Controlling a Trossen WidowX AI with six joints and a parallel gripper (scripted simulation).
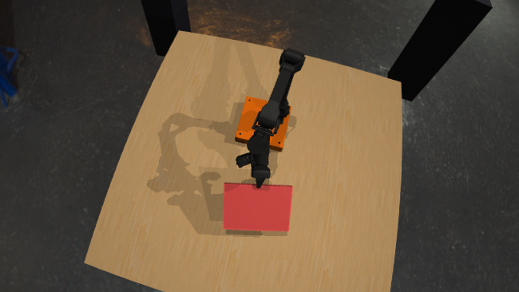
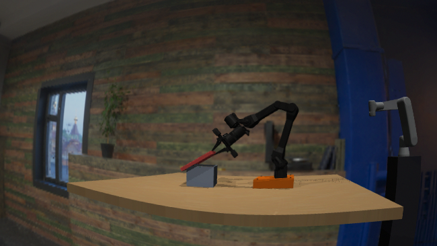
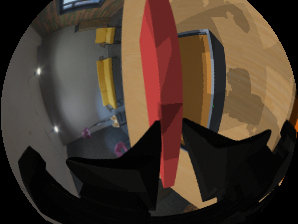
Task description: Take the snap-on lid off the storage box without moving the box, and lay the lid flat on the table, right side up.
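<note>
Right now my gripper tip is 70 mm short of the red lid, 40 mm above it and 10 mm to the right of it. Also, from my gripper tip: storage box: 120 mm below, 50 mm ahead, 10 mm to the left.
</note>
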